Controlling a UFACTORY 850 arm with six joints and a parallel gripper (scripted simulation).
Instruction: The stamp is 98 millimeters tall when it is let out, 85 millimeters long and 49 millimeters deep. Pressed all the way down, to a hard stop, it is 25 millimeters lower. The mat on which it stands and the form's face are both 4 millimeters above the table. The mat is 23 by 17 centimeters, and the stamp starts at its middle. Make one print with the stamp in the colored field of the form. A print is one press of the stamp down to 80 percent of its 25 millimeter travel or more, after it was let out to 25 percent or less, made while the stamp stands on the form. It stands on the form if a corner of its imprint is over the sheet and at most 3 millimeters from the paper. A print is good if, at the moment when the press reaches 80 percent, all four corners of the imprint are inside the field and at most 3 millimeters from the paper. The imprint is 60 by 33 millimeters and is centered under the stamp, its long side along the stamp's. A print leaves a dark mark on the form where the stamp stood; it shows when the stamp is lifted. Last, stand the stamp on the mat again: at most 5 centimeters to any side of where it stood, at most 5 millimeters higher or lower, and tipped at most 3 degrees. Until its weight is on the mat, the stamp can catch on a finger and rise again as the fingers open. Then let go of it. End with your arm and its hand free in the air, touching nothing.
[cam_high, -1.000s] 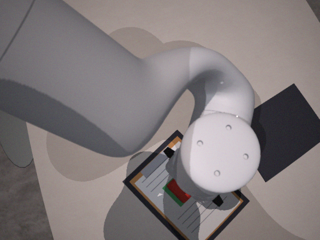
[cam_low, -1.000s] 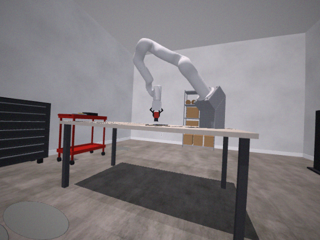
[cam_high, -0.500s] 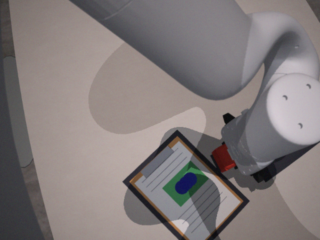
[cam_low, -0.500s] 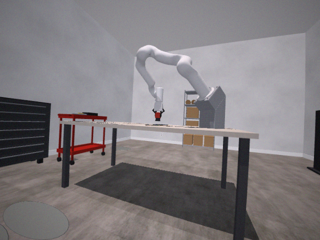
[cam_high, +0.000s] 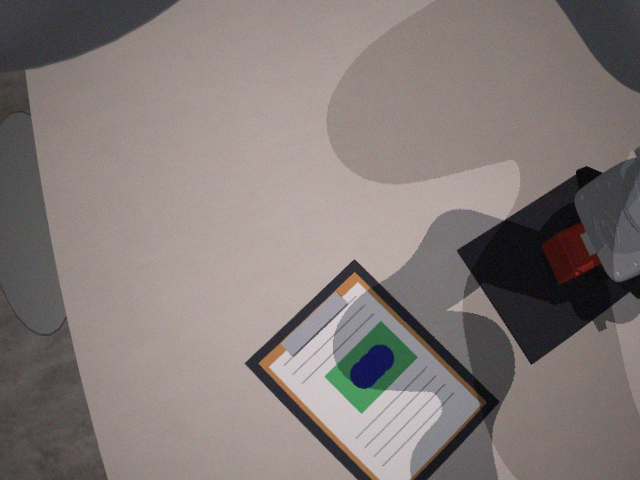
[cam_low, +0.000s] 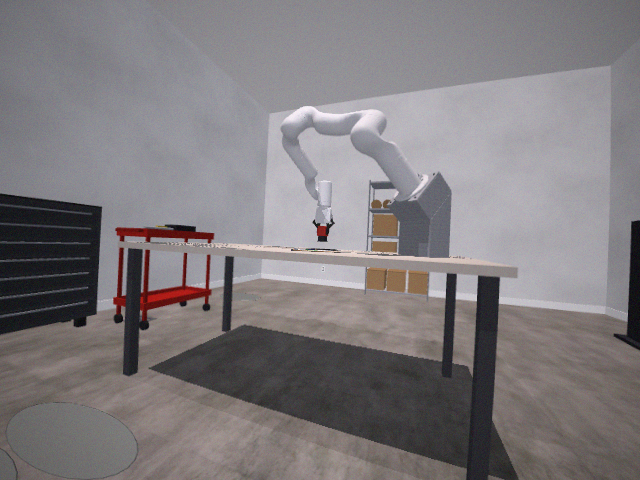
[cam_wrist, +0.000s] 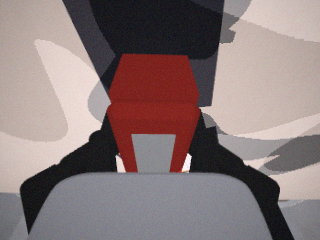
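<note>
My gripper is now 1 cm short of the dark mat, 2 cm to the left of it and 11 cm above it. Also, from my hand: form (8 cm behind, 26 cm to the left, 11 cm below); red stamp (2 cm below); dark stamp base (5 cm below).
</note>
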